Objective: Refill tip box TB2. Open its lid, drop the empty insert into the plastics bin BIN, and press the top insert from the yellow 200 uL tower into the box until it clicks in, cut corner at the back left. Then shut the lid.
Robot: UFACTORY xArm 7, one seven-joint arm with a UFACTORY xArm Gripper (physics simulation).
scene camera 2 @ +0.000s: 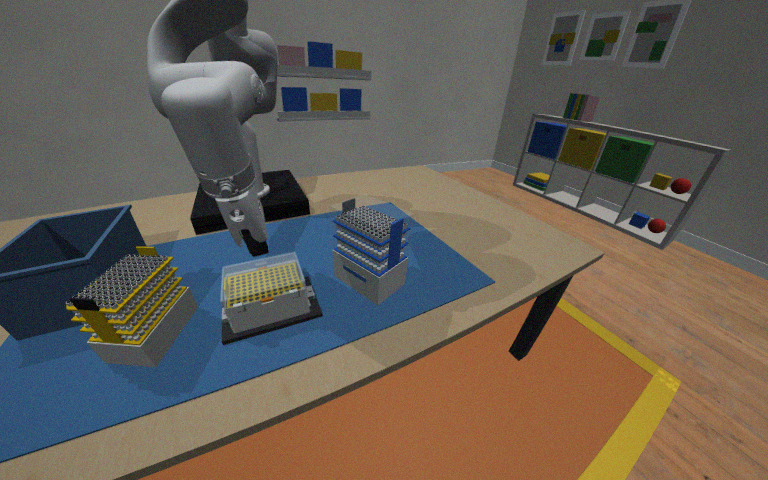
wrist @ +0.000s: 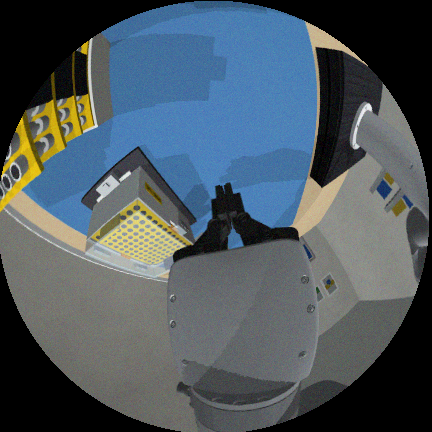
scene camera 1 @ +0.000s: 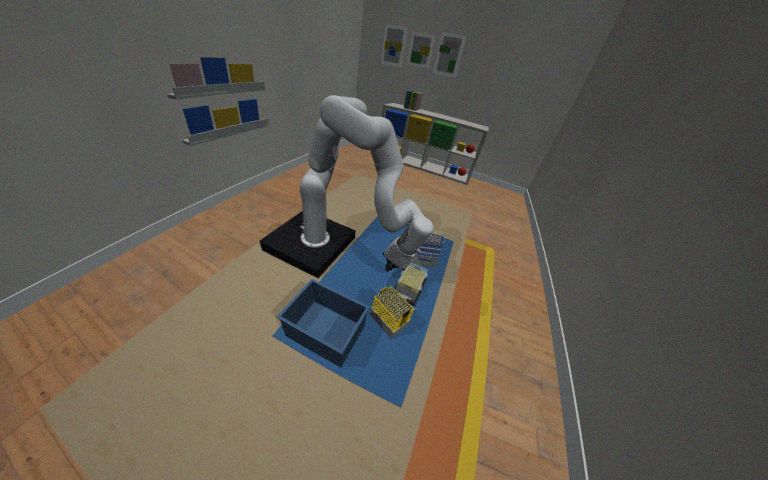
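Tip box TB2 (scene camera 1: 406,292) (scene camera 2: 263,314) (wrist: 116,201) stands on a dark base. A yellow insert with empty holes (scene camera 1: 412,276) (scene camera 2: 263,281) (wrist: 142,237) sits in it. The clear lid (scene camera 2: 261,260) appears down over the insert; a small tilt cannot be told. The yellow tower (scene camera 1: 392,309) (scene camera 2: 158,308) stands left of the box in scene camera 2, its top insert (scene camera 2: 121,280) full of tips. The blue bin BIN (scene camera 1: 318,338) (scene camera 2: 42,308) shows no insert inside in scene camera 1. My gripper (scene camera 1: 389,267) (scene camera 2: 258,249) (wrist: 225,192) is shut and empty, just behind and above the box's back edge.
A blue tower of tip inserts (scene camera 1: 430,249) (scene camera 2: 370,243) stands right of the box in scene camera 2. All stand on a blue mat (scene camera 1: 362,277) (scene camera 2: 441,274). The arm's black base plate (scene camera 1: 283,243) (scene camera 2: 286,192) (wrist: 332,115) lies behind the mat.
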